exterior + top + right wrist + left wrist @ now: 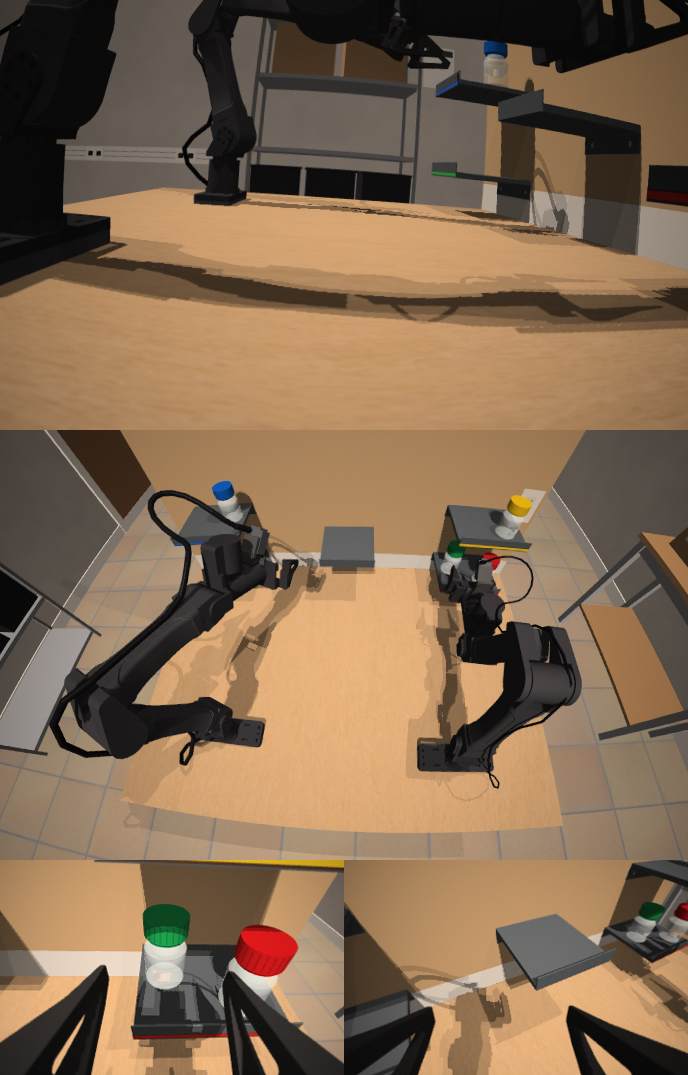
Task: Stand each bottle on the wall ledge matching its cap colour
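My right hand is 120 mm short of the green-capped bottle, 10 mm to the right of it and 70 mm above it. Also, from my right hand: blue-capped bottle (70 mm ahead, 680 mm to the left, 120 mm above); then yellow-capped bottle (90 mm ahead, 100 mm to the right, 120 mm above); then red-capped bottle (80 mm ahead, 100 mm to the right, 70 mm below).
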